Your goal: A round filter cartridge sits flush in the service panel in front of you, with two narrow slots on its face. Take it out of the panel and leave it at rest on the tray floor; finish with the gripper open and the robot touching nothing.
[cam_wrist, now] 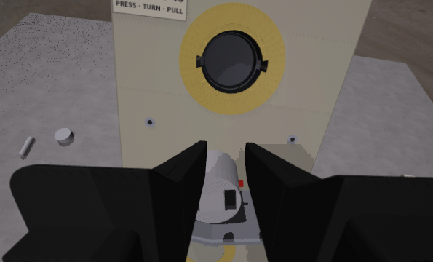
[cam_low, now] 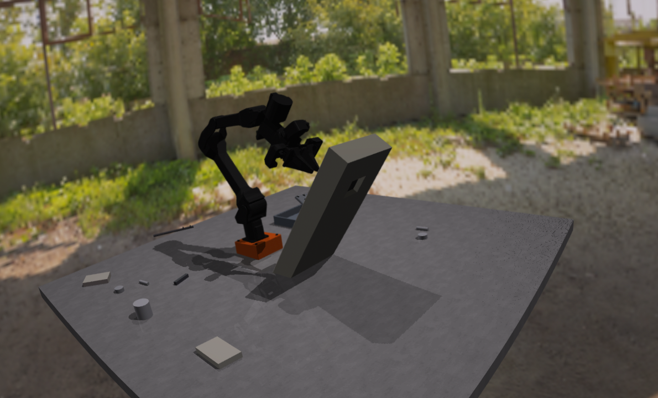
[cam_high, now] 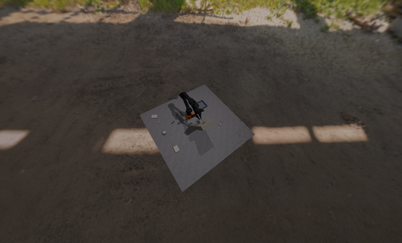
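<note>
Right now the grey round filter cartridge is 60 mm below my gripper tip and 10 mm behind it. From my gripper tip the other things lie so: dark rod (320 mm to the right, 280 mm behind, 270 mm below); grey bracket (100 mm below, 20 mm behind); blue-grey tray (380 mm behind, 260 mm below, 240 mm to the left).
</note>
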